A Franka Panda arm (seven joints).
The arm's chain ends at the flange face. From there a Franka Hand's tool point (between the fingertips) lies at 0.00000 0.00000 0.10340 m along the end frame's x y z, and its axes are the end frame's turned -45 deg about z.
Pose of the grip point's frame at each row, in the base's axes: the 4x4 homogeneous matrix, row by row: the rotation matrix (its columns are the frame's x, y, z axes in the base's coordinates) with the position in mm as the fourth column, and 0 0 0 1 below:
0.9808 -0.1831 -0.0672 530.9; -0.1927 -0.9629 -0.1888 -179.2; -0.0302 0.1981 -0.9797 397.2; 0 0 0 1
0.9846 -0.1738 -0.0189 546.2; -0.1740 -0.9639 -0.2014 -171.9; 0.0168 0.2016 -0.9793 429.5; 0 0 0 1
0.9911 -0.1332 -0.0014 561.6; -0.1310 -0.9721 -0.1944 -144.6; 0.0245 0.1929 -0.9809 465.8; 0 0 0 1
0.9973 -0.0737 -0.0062 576.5; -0.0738 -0.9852 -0.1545 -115.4; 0.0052 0.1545 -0.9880 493.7; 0 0 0 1
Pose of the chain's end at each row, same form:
0.5641 -0.8230 -0.0672 537.8; -0.8171 -0.5446 -0.1888 -159.7; 0.1187 0.1614 -0.9797 498.5; 0 0 0 1
0.5733 -0.8191 -0.0189 548.2; -0.8046 -0.5585 -0.2014 -151.1; 0.1544 0.1307 -0.9793 530.8; 0 0 0 1
0.6066 -0.7950 -0.0014 561.7; -0.7800 -0.5947 -0.1944 -124.5; 0.1537 0.1191 -0.9809 567.2; 0 0 0 1
0.6531 -0.7573 -0.0062 577.1; -0.7488 -0.6445 -0.1545 -99.4; 0.1129 0.1056 -0.9880 595.9; 0 0 0 1

